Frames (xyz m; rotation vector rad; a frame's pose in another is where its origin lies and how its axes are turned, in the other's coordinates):
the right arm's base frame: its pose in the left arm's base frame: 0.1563 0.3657 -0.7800 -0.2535 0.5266 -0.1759
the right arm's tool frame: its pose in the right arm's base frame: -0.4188 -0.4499 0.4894 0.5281 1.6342 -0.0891
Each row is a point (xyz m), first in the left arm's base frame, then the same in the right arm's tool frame.
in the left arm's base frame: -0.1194 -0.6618 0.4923
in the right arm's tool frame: -0.4751 -0.8284 0.1301
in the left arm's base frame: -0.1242 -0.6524 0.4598
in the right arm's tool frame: -0.4438 -0.8161 0.1361
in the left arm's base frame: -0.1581 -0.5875 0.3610
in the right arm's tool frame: -0.3357 -0.7597 0.1204
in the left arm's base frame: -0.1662 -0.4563 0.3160
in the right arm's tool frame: -0.2804 -0.6480 0.0589
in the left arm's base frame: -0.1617 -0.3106 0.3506
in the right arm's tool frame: -0.2986 -0.5360 -0.0388
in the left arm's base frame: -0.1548 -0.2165 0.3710
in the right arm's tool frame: -0.3107 -0.4609 -0.0984
